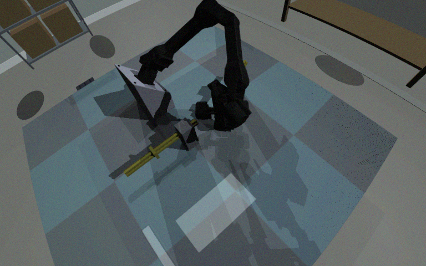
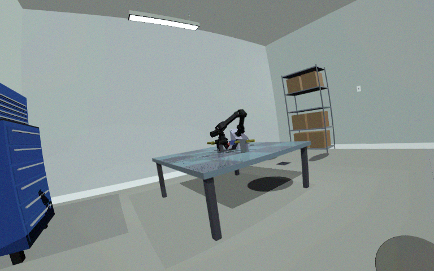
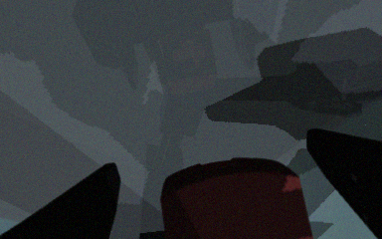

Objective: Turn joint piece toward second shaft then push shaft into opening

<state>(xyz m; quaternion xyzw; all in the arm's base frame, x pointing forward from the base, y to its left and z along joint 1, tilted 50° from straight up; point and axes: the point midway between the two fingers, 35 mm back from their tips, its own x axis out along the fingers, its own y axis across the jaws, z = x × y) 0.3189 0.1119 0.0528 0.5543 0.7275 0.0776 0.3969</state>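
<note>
Now: gripper tip 4 cm below the dark red joint piece and 1 cm to the right of it.
</note>
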